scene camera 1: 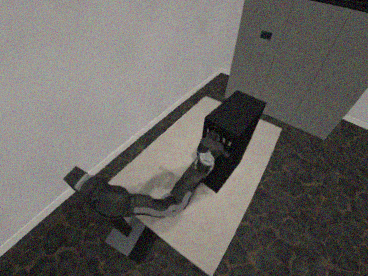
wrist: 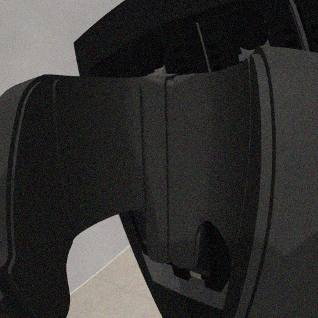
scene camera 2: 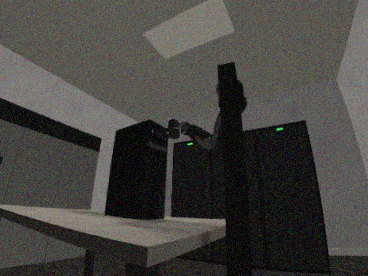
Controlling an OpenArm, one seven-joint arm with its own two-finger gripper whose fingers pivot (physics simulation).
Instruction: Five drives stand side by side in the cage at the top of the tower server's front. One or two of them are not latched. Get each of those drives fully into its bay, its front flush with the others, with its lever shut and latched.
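Observation:
The black tower server [scene camera 1: 235, 115] [scene camera 2: 135, 175] [wrist: 107, 47] stands upright, its drive cage at the top of its front. My gripper [scene camera 1: 218, 141] [scene camera 2: 170, 129] [wrist: 181, 173] is shut, its fingers pressed together with nothing seen between them. It is right at the cage front, over the drives toward the left in the wrist view, and hides most of them. Light latch parts show above the fingers and a small light tab [wrist: 196, 275] shows beside the fingertips. Part of the drive row [scene camera 1: 227, 142] shows in scene camera 1. Whether the hidden levers are latched, and whether the fingers touch a drive, I cannot tell.
The tower stands on a pale table [scene camera 1: 235, 220] [scene camera 2: 90, 227]. The grey divider [wrist: 202, 45] rises between bays, and a grey strip [wrist: 210, 296] runs below the cage. A grey cabinet [scene camera 1: 295, 65] stands behind the tower. Dark racks [scene camera 2: 285, 195] stand beyond the arm in scene camera 2.

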